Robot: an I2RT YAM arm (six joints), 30 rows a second.
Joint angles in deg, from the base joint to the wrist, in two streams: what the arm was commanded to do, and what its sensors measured. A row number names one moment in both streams.
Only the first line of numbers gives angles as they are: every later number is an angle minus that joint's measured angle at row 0.
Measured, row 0:
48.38, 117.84, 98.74, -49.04, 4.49, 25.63
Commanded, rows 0 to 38:
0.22, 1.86, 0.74, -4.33, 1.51, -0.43
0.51, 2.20, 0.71, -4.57, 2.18, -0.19
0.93, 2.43, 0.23, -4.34, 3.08, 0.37
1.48, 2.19, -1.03, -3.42, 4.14, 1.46
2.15, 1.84, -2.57, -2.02, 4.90, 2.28
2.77, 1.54, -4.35, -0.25, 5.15, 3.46
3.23, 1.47, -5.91, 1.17, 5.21, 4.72
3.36, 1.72, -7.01, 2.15, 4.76, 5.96
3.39, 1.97, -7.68, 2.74, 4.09, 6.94
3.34, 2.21, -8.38, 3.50, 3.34, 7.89
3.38, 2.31, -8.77, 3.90, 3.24, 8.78
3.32, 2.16, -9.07, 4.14, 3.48, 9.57
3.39, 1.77, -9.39, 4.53, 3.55, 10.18
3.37, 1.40, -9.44, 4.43, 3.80, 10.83
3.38, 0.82, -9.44, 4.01, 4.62, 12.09
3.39, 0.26, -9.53, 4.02, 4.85, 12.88
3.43, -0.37, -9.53, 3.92, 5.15, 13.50
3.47, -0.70, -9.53, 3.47, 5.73, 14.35
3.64, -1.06, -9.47, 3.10, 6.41, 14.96
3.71, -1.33, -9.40, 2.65, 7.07, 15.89
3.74, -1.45, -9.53, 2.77, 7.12, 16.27
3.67, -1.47, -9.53, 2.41, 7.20, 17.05
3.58, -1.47, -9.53, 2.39, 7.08, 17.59
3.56, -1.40, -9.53, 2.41, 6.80, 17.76
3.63, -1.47, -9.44, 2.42, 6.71, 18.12
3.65, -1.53, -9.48, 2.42, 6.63, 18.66
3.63, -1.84, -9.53, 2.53, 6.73, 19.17
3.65, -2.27, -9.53, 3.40, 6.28, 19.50
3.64, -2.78, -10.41, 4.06, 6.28, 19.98
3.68, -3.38, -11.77, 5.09, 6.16, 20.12
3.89, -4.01, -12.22, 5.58, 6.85, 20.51
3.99, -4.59, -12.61, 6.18, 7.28, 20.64
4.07, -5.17, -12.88, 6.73, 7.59, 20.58
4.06, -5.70, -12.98, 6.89, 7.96, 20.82
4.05, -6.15, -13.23, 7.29, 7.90, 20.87
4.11, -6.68, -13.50, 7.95, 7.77, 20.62
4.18, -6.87, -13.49, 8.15, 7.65, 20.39
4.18, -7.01, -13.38, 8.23, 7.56, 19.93
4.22, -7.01, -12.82, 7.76, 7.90, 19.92
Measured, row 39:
4.11, -6.84, -13.05, 9.03, 8.22, 19.91
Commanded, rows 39 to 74:
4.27, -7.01, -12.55, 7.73, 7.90, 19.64
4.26, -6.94, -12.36, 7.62, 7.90, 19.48
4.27, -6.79, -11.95, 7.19, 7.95, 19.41
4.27, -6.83, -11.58, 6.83, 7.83, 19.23
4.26, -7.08, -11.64, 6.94, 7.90, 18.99
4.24, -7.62, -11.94, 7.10, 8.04, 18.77
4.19, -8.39, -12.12, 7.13, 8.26, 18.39
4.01, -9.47, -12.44, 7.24, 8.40, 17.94
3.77, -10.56, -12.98, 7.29, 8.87, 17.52
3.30, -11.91, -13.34, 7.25, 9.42, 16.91
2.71, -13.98, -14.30, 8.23, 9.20, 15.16
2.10, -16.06, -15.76, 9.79, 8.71, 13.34
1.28, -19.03, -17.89, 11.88, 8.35, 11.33
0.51, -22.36, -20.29, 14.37, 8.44, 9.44
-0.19, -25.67, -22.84, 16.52, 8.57, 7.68
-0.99, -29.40, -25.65, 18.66, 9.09, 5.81
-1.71, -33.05, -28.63, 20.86, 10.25, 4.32
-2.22, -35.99, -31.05, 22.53, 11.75, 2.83
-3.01, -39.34, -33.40, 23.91, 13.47, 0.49
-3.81, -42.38, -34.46, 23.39, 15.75, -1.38
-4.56, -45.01, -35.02, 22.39, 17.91, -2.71
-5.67, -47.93, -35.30, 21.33, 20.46, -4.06
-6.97, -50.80, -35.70, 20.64, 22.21, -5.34
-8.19, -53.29, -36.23, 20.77, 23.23, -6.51
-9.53, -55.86, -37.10, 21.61, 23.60, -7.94
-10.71, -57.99, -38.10, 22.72, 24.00, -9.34
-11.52, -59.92, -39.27, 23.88, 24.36, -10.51
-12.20, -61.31, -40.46, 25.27, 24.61, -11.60
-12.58, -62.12, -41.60, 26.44, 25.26, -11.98
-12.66, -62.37, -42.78, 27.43, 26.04, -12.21
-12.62, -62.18, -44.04, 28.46, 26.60, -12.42
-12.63, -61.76, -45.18, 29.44, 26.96, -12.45
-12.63, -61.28, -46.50, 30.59, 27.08, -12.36
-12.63, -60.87, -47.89, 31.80, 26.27, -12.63
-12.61, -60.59, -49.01, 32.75, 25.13, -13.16
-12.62, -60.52, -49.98, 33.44, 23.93, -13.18
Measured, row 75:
-12.65, -60.67, -48.28, 28.83, 24.72, -11.57
